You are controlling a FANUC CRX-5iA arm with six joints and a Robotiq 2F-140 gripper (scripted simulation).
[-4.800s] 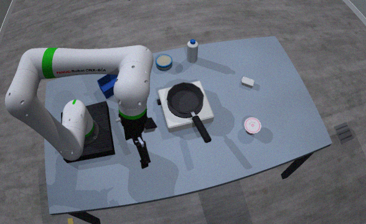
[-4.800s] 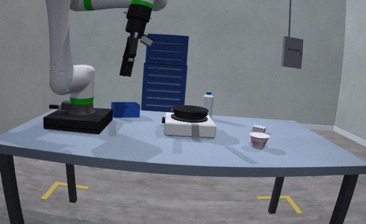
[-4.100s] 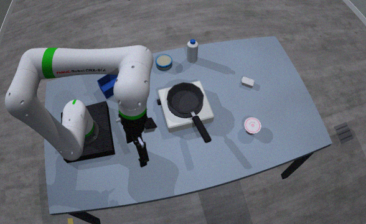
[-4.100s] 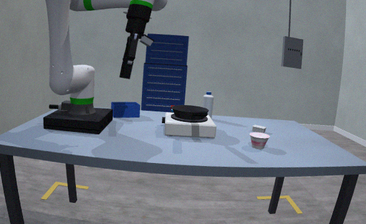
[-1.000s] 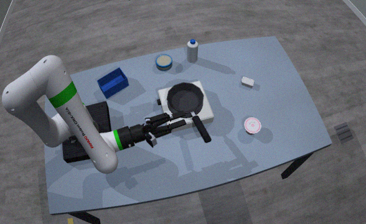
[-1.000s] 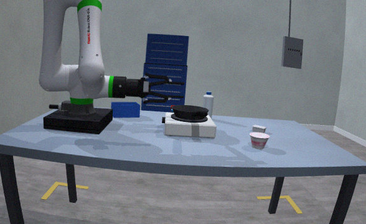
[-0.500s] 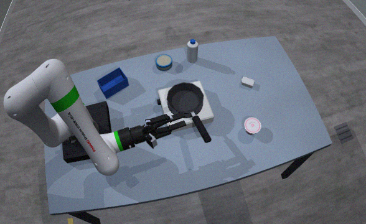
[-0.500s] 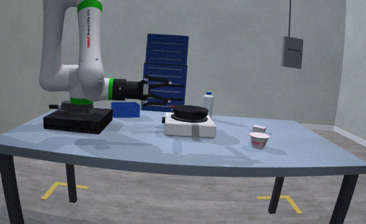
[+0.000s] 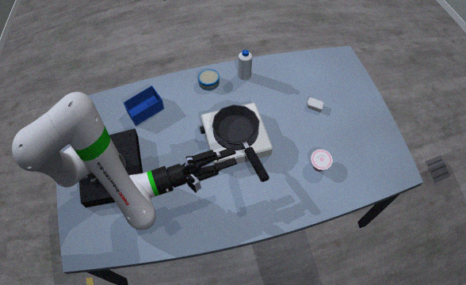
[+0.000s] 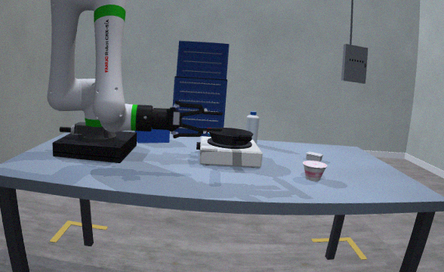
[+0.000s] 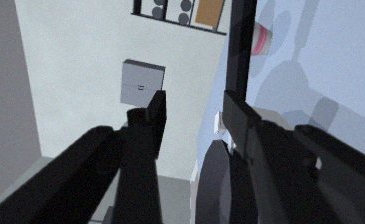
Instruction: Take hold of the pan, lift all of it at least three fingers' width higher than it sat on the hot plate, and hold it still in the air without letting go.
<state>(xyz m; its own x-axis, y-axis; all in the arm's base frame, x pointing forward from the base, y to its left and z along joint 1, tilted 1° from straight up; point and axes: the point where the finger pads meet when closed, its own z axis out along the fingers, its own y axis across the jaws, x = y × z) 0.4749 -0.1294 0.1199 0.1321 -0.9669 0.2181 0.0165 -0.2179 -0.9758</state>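
Right now my hand is 120 mm to the right of the black pan, 90 mm short of it and 80 mm above it. Round my hand: white hot plate (180 mm to the left, 150 mm below, 60 mm ahead); then pink-rimmed cup (390 mm ahead, 150 mm below, 40 mm to the right); then blue bin (440 mm to the left, 290 mm behind, 160 mm below).
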